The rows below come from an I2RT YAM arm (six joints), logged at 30 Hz.
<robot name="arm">
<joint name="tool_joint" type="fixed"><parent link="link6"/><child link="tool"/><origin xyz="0 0 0" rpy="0 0 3.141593"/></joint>
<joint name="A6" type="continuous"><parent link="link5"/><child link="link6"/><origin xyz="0.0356 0 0.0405" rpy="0 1.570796 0"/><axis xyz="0 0 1"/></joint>
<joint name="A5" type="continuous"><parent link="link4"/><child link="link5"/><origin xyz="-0.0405 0.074 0.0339" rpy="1.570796 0 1.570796"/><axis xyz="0 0 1"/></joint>
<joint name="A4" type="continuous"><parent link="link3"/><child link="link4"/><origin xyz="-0.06 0.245 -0.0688" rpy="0 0 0"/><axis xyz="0 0 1"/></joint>
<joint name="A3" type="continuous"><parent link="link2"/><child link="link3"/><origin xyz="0 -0.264 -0.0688" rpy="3.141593 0 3.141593"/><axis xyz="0 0 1"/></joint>
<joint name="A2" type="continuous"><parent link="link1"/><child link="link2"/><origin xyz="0.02 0.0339 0.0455" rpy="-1.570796 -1.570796 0"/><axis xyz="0 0 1"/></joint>
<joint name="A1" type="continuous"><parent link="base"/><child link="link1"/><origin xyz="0 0 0.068" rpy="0 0 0"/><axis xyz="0 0 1"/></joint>
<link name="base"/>
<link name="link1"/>
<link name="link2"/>
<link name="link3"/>
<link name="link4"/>
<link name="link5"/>
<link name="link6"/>
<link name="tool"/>
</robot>
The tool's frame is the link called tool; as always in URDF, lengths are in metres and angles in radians. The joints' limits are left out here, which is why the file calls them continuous.
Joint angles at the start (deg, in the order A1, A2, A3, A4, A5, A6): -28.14, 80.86, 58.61, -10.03, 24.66, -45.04
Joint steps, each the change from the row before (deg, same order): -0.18, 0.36, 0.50, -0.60, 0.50, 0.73; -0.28, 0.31, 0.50, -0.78, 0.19, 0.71; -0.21, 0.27, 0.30, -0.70, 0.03, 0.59; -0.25, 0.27, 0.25, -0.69, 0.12, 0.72; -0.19, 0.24, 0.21, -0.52, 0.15, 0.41; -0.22, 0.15, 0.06, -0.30, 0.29, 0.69; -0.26, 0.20, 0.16, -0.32, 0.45, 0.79; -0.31, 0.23, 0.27, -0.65, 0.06, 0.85; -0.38, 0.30, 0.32, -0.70, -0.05, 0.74; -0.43, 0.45, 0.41, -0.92, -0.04, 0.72; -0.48, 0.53, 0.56, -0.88, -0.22, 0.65
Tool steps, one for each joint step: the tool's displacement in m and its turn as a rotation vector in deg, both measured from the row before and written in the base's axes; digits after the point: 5 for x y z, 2 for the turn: 0.00037, -0.00165, 0.00022, 0.33, 0.00, -0.96; -0.00007, -0.00186, 0.00015, 0.52, 0.05, -0.79; -0.00013, -0.00128, -0.00072, 0.58, 0.16, -0.53; -0.00037, -0.00147, -0.00098, 0.60, 0.12, -0.72; -0.00020, -0.00120, -0.00079, 0.37, 0.22, -0.52; -0.00061, -0.00126, -0.00084, 0.34, -0.09, -0.82; -0.00056, -0.00165, -0.00052, 0.28, -0.14, -1.04; -0.00062, -0.00169, -0.00059, 0.62, -0.09, -0.81; -0.00060, -0.00209, -0.00076, 0.66, 0.02, -0.74; -0.00050, -0.00249, -0.00135, 0.79, 0.28, -0.79; -0.00016, -0.00293, -0.00087, 0.80, 0.18, -0.67
